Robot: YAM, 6 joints.
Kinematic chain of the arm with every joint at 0, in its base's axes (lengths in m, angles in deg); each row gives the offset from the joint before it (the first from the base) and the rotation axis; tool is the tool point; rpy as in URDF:
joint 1: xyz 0 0 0.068 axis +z
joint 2: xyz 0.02 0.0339 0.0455 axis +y
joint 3: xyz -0.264 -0.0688 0 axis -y
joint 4: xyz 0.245 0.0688 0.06 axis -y
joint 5: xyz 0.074 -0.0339 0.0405 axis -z
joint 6: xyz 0.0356 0 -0.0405 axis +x
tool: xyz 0 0 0 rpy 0 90 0
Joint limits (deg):
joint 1: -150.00..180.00
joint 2: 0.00..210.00
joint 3: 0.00..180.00
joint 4: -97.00..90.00
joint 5: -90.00..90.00
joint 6: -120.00..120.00
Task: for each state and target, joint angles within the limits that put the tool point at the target. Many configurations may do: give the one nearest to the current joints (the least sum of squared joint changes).
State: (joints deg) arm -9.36 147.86 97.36 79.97 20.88 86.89
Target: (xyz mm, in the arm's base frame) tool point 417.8 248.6 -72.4
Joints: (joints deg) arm 32.05 168.04 87.71 75.46 18.00 86.89
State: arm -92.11 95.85 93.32 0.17 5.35 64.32
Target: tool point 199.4 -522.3 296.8
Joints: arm -68.90 132.30 117.90 9.61 3.21 64.32
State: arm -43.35 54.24 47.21 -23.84 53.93 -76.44
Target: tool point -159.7 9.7 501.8
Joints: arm -14.51 13.56 83.69 -15.05 59.32 -76.44
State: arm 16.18 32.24 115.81 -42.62 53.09 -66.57
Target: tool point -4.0 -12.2 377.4
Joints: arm 9.84 18.58 65.34 -68.45 18.57 -66.57
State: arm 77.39 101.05 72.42 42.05 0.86 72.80
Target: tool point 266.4 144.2 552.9
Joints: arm 29.16 85.80 92.71 45.83 6.24 72.80
